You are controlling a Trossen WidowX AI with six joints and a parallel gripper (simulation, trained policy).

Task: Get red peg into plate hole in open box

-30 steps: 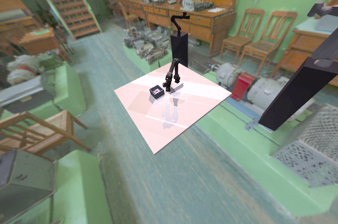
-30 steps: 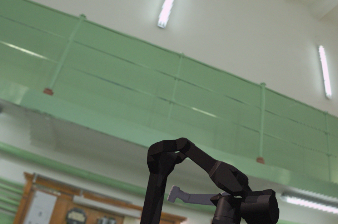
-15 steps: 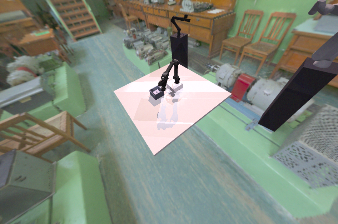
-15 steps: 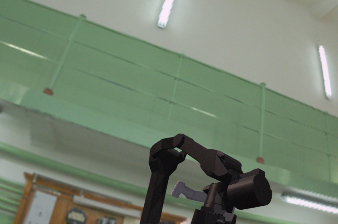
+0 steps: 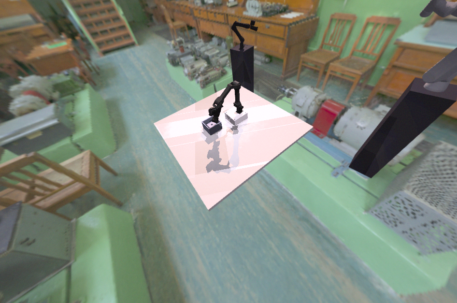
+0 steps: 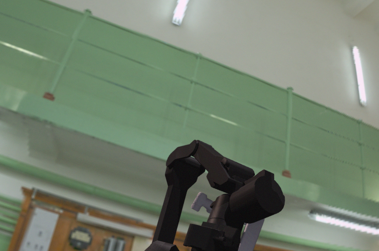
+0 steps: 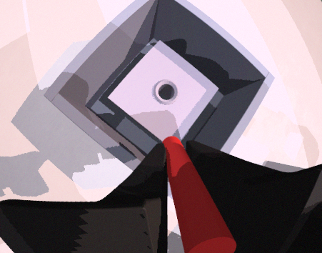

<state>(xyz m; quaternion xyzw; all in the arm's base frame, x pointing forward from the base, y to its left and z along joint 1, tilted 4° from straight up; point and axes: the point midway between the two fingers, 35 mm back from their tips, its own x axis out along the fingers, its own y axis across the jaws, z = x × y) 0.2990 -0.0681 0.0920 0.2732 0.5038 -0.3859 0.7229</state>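
The red peg is 1 cm to the left of my gripper tip and 2 cm above it. The rest, counted from my gripper tip: dark box 2 cm ahead, 5 cm to the right, 11 cm below; plate 2 cm ahead, 5 cm to the right, 9 cm below.
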